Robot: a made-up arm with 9 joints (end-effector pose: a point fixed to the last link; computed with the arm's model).
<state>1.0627 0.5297 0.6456 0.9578 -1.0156 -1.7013 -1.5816 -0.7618 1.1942</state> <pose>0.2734 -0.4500 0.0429 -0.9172 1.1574 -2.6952</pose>
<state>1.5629 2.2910 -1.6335 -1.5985 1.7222 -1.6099 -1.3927 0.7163 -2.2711</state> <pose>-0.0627 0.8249 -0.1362 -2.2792 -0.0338 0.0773</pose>
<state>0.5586 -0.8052 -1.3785 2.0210 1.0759 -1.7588 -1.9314 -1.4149 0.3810</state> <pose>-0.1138 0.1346 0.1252 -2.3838 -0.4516 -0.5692</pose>
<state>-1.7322 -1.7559 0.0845 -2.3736 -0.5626 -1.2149 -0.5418 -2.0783 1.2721</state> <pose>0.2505 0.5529 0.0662 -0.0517 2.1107 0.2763</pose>
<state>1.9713 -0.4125 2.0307 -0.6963 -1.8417 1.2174 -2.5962 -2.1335 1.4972</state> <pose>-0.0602 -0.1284 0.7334 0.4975 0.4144 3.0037</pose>
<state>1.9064 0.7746 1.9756 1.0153 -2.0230 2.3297 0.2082 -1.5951 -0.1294</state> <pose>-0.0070 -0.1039 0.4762 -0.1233 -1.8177 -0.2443</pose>
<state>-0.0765 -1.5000 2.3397 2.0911 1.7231 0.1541 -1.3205 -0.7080 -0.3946</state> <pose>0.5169 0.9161 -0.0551 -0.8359 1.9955 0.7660</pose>
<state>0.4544 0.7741 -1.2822 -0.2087 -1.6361 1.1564 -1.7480 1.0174 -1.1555</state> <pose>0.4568 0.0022 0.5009 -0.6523 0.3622 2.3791</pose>
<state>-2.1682 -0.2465 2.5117 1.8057 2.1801 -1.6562 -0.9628 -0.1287 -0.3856</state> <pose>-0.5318 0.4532 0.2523 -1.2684 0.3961 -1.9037</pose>
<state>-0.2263 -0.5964 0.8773 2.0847 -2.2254 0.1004 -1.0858 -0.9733 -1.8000</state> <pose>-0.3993 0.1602 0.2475 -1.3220 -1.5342 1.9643</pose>
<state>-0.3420 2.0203 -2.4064 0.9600 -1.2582 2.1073 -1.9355 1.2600 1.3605</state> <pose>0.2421 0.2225 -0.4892 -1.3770 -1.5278 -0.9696</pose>
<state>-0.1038 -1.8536 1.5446 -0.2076 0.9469 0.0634 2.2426 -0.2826 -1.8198</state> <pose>-0.1293 1.2053 -0.3530 2.2348 1.7851 -0.1256</pose>
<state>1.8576 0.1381 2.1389 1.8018 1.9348 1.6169 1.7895 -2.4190 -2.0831</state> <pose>1.1520 -0.5174 -0.2138 0.6646 0.6236 0.4331</pose>
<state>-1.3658 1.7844 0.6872 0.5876 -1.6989 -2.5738 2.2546 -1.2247 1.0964</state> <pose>0.3117 -0.3317 0.0379 2.6658 -0.0097 -1.6150</pose>
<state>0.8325 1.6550 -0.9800 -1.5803 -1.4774 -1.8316 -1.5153 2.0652 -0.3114</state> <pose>-0.0693 -0.0110 0.0001 0.3365 1.3100 -1.2278</pose>
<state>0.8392 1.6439 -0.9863 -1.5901 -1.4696 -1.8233 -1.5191 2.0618 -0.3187</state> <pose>-0.0690 -0.0135 0.0004 0.3284 1.2939 -1.2262</pose>
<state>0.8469 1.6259 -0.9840 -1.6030 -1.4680 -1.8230 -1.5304 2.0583 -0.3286</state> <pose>-0.0671 -0.0167 0.0058 0.3140 1.2848 -1.2228</pose>
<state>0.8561 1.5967 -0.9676 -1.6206 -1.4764 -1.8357 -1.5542 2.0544 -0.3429</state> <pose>-0.0623 -0.0209 0.0196 0.2889 1.2875 -1.2163</pose>
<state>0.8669 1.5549 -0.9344 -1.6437 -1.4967 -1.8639 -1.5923 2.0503 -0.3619</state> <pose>-0.0539 -0.0257 0.0430 0.2520 1.3055 -1.2056</pose>
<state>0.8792 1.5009 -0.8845 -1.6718 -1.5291 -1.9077 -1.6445 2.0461 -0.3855</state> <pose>-0.0410 -0.0309 0.0759 0.2028 1.3405 -1.1906</pose>
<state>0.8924 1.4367 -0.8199 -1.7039 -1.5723 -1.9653 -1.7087 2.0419 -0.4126</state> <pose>-0.0228 -0.0362 0.1163 0.1419 1.3924 -1.1706</pose>
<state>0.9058 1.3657 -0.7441 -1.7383 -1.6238 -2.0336 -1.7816 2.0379 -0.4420</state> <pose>0.0012 -0.0414 0.1613 0.0710 1.4597 -1.1456</pose>
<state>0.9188 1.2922 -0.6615 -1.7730 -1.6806 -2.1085 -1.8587 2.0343 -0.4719</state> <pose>0.0310 -0.0464 0.2069 -0.0071 1.5391 -1.1166</pose>
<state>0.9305 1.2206 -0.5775 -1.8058 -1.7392 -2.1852 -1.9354 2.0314 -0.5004</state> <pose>0.0655 -0.0508 0.2489 -0.0888 1.6252 -1.0853</pose>
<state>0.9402 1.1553 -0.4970 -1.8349 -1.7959 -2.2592 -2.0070 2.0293 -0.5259</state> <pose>0.1025 -0.0543 0.2844 -0.1688 1.7120 -1.0537</pose>
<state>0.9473 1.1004 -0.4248 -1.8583 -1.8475 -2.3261 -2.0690 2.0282 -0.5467</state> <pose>0.1382 -0.0568 0.3113 -0.2413 1.7932 -1.0249</pose>
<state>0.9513 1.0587 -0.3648 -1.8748 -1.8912 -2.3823 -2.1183 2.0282 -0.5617</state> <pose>0.1690 -0.0584 0.3298 -0.3010 1.8630 -1.0011</pose>
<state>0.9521 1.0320 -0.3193 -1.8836 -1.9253 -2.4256 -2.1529 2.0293 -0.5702</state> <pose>0.1916 -0.0597 0.3412 -0.3440 1.9179 -0.9842</pose>
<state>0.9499 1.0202 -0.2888 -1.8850 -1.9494 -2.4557 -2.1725 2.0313 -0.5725</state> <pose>0.2050 -0.0611 0.3472 -0.3685 1.9566 -0.9749</pose>
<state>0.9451 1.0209 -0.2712 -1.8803 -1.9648 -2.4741 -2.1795 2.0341 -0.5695</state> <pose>0.2099 -0.0626 0.3496 -0.3767 1.9811 -0.9719</pose>
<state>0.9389 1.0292 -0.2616 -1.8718 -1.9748 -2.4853 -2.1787 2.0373 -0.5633</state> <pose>0.2096 -0.0642 0.3501 -0.3748 1.9966 -0.9729</pose>
